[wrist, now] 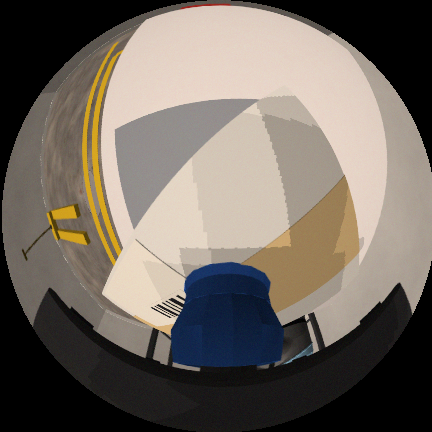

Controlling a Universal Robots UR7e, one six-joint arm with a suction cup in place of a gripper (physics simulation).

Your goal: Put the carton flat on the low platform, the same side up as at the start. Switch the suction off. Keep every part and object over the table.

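Frame: origin at the arm's base, x back, y down, z right, level; centimetres.
Seen in the pictures: end effector, tool point: (227, 268).
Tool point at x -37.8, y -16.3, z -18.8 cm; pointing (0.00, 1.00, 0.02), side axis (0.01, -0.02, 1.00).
A point is followed by its place in that frame.
The carton (235, 200) fills the middle of the wrist view, beige with a tan band at the right and a barcode label at the lower left. Its barcode side faces up towards the camera. My gripper, a blue suction cup (227, 275), is on the carton's upper face and holds it. The low platform (150, 145) @[x -45.0, y -0.4, z -29.3 cm] is a flat grey surface showing behind the carton at the upper left. The carton hides the rest of the platform. The gap between the carton's underside and the platform is hidden.
The pale table top (235, 55) @[x -66.3, y 4.4, z -15.0 cm] surrounds the platform. Its left edge runs beside yellow floor lines (89, 150). A yellow forked object (72, 237) stands on the floor at the left, beyond the table. Dark arm parts show along the bottom.
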